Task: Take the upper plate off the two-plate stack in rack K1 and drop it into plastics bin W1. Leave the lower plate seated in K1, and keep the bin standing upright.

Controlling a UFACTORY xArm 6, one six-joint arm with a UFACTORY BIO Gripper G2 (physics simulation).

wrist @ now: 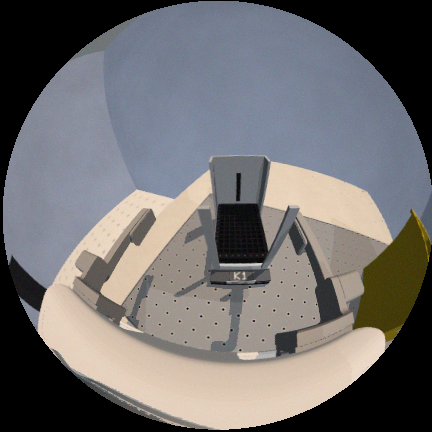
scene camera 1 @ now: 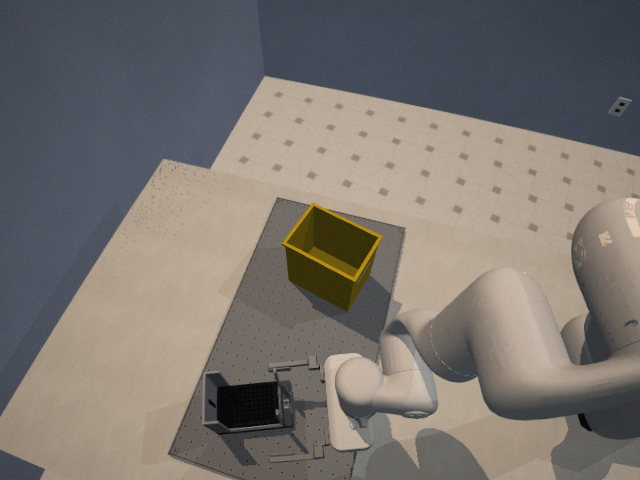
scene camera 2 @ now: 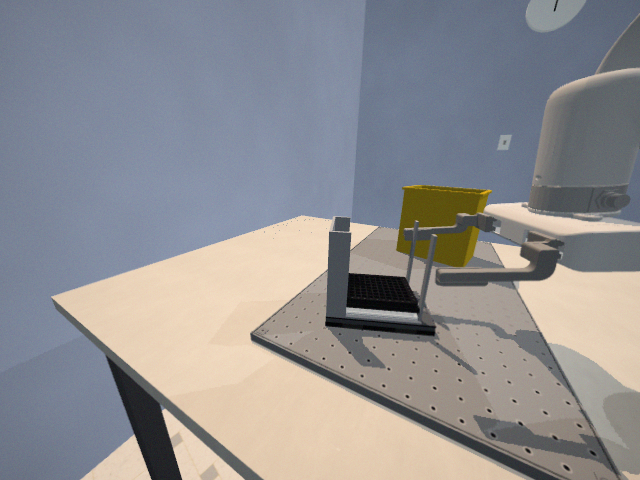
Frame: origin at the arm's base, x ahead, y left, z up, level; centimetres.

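Seen in the pictures: hand, its tool point: (wrist: 213,229) (scene camera 1: 280,410) (scene camera 2: 433,250).
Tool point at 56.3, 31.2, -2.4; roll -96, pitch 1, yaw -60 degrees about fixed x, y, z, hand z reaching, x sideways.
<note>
Offsets run from my tool point to a thing's top centre, as dx, dy, dz. Level surfaces: height alone.
The upper plate @(+7.8, +1.1, -7.8) (scene camera 1: 247,404) (scene camera 2: 382,290) (wrist: 241,232) is black, gridded and lies level in rack K1. A pale band of the lower plate @(+7.8, +1.1, -9.1) (scene camera 2: 382,314) (wrist: 242,265) shows beneath it. Rack K1 @(+6.9, +0.5, +2.3) (scene camera 1: 209,387) (scene camera 2: 338,273) (wrist: 226,180) is grey, with a tall back panel and two thin front posts. Bin W1 @(+5.6, -35.2, +5.5) (scene camera 1: 320,279) (scene camera 2: 439,222) (wrist: 395,280) is yellow, upright and looks empty inside. My gripper (scene camera 1: 269,412) (scene camera 2: 423,255) (wrist: 221,230) is wide open and empty at the rack's post side, fingers level and higher than the plates, one finger towards each side of the rack.
The rack and bin stand on a grey perforated board @(dz -12.5) (scene camera 1: 289,330) (scene camera 2: 496,361) (wrist: 175,310) on a pale table @(dz -13.8) (scene camera 1: 134,310) (scene camera 2: 206,289). The two rack posts rise between the fingers in the wrist view. The bin is to the right there. Walls stand beyond the table.
</note>
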